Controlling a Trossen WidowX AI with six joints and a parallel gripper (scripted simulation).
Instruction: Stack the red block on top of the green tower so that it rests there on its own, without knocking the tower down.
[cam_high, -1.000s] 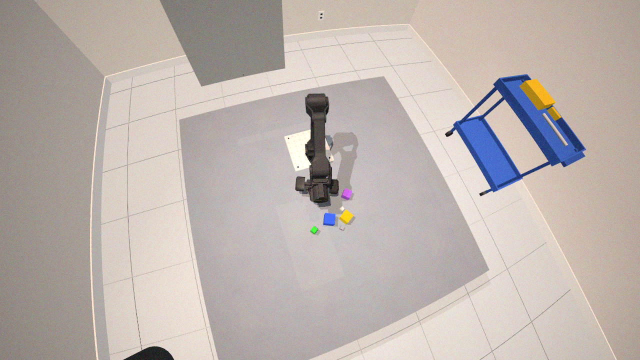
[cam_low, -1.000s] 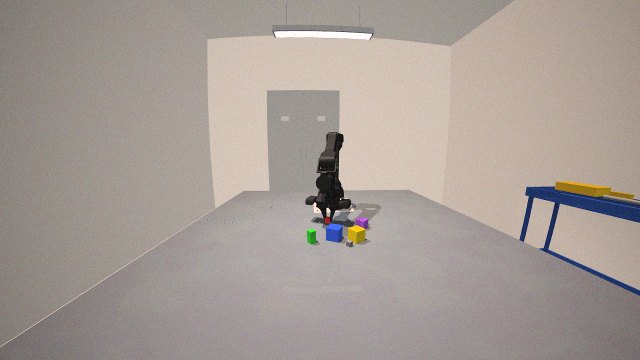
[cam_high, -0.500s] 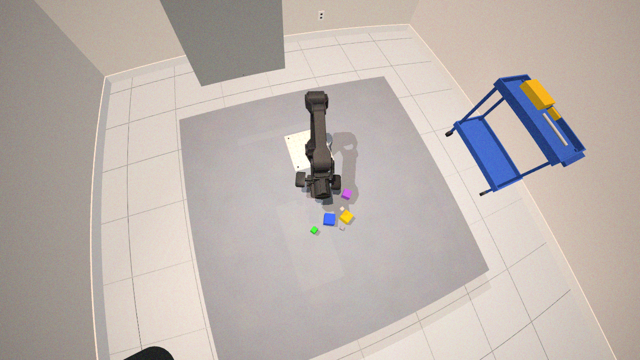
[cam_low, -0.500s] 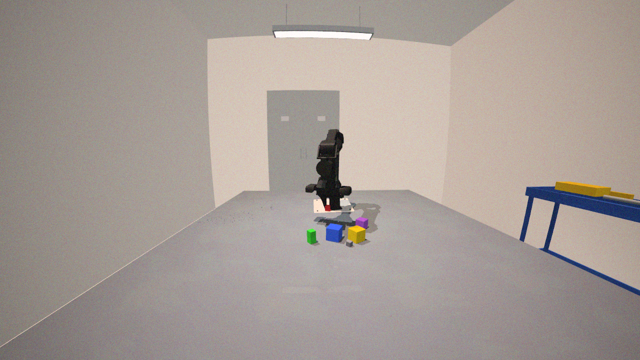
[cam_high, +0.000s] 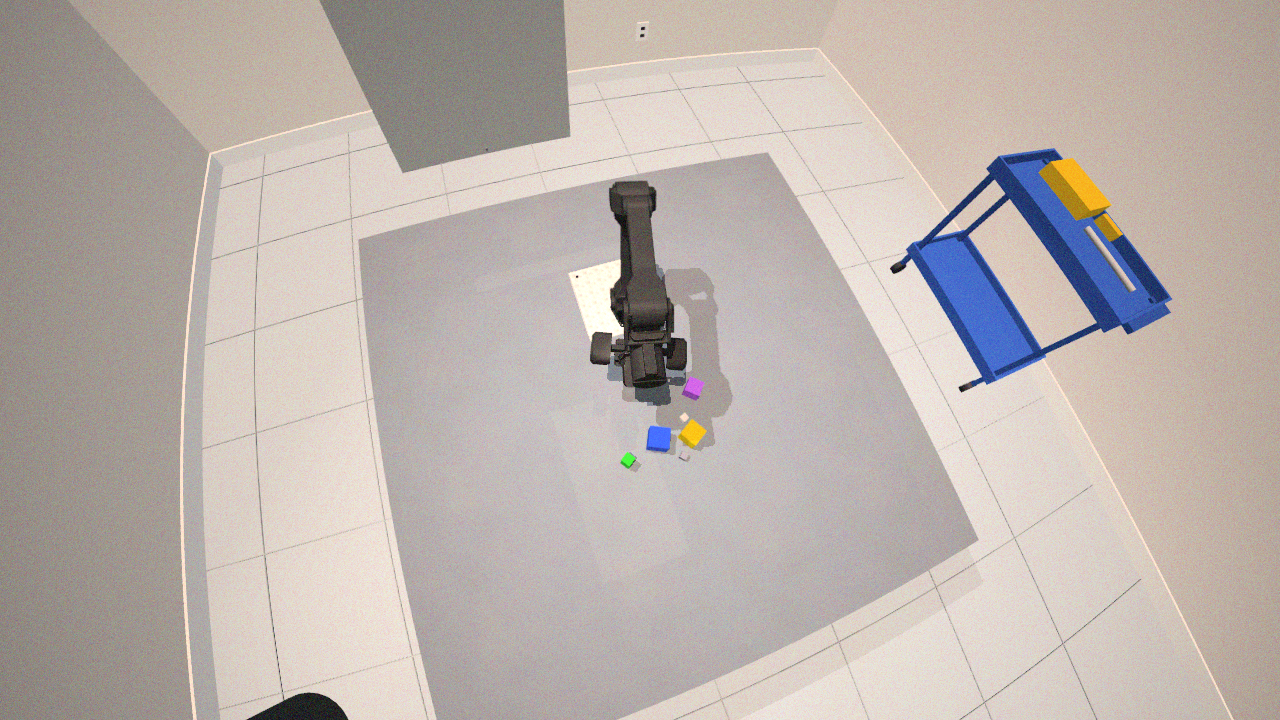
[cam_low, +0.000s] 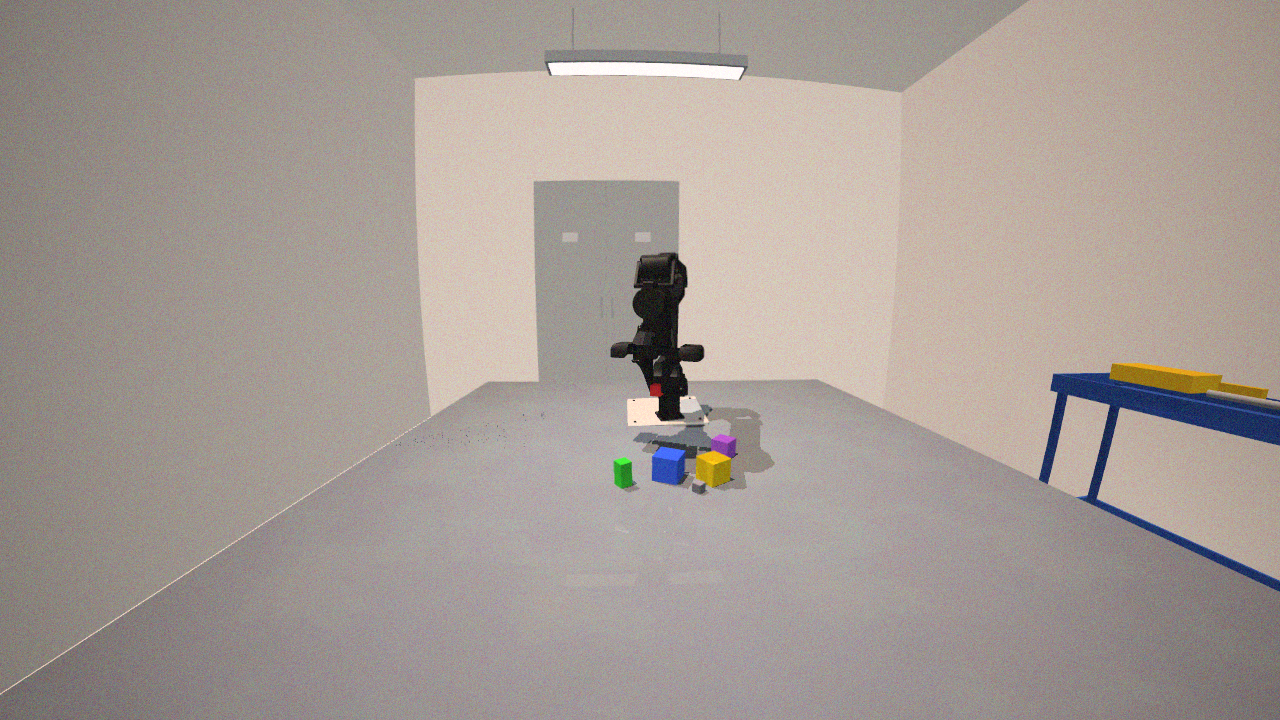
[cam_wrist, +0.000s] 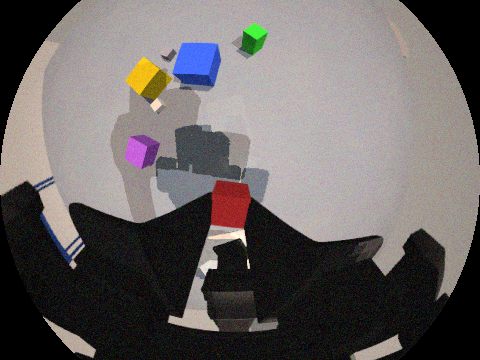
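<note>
Right now my gripper tip is 15 cm short of the blue cube, 2 cm to the left of it and 10 cm above it. Round my gripper tip: purple cube: 8 cm ahead, 12 cm to the left, 10 cm below; then red block: right at my gripper tip; then yellow cube: 17 cm ahead, 6 cm to the left, 10 cm below.
</note>
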